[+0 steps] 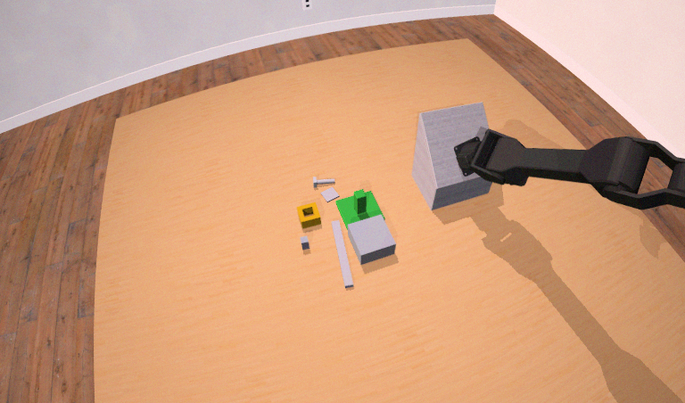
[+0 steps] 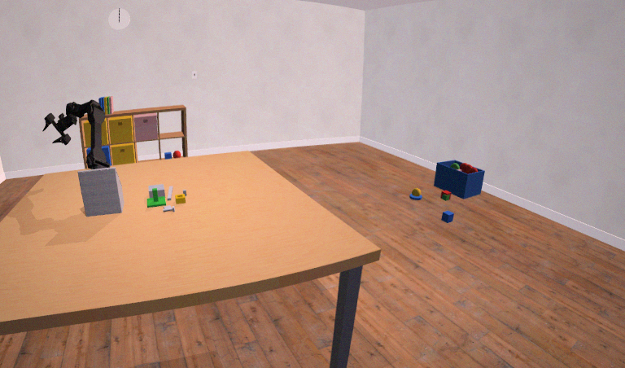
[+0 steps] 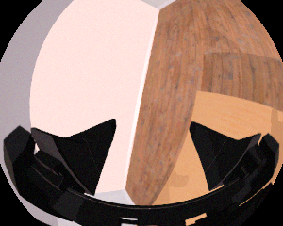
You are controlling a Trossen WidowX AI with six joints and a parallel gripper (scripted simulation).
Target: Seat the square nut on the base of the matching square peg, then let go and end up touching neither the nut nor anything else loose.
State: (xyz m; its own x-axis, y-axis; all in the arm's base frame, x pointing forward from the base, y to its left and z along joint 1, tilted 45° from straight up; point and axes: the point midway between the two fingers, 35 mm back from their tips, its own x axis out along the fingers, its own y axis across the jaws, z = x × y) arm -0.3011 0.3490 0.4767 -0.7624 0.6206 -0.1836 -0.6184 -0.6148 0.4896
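My hand is 650 mm short of the small grey cube, 600 mm to the left of it and 230 mm above it. Round my hand: grey block (550 mm to the right, 530 mm ahead, 220 mm below); flat grey plate (700 mm to the right, 560 mm ahead, 240 mm below); long grey bar (590 mm ahead, 550 mm to the right, 240 mm below).
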